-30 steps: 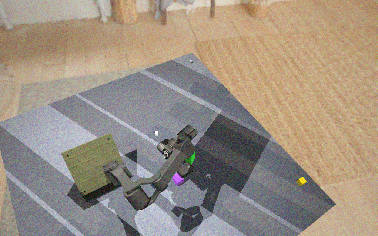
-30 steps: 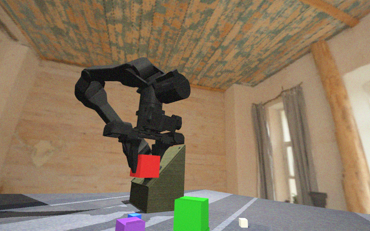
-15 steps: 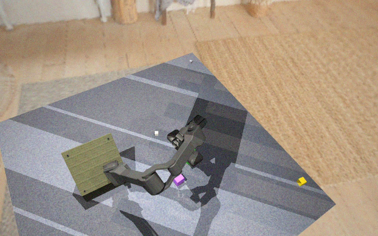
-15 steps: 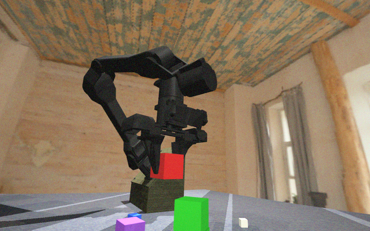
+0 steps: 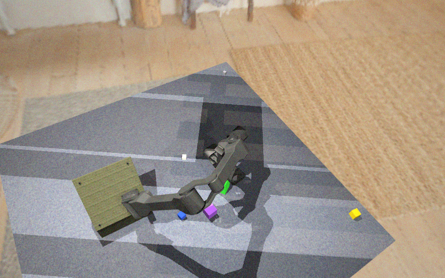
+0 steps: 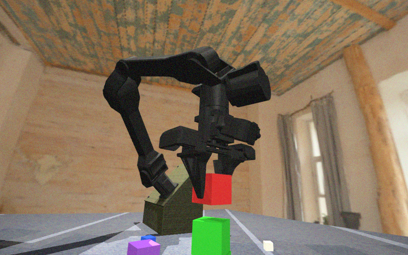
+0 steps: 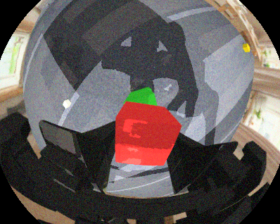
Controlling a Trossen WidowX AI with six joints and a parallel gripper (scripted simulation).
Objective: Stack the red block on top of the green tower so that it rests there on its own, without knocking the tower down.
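Now: the purple block 10 cm behind my gripper tip, 7 cm to the right of it and 10 cm below it. Also, from my gripper tip: red block 2 cm above; small blue block 21 cm behind, 3 cm to the right, 11 cm below; small white cube 7 cm behind, 22 cm to the left, 12 cm below.
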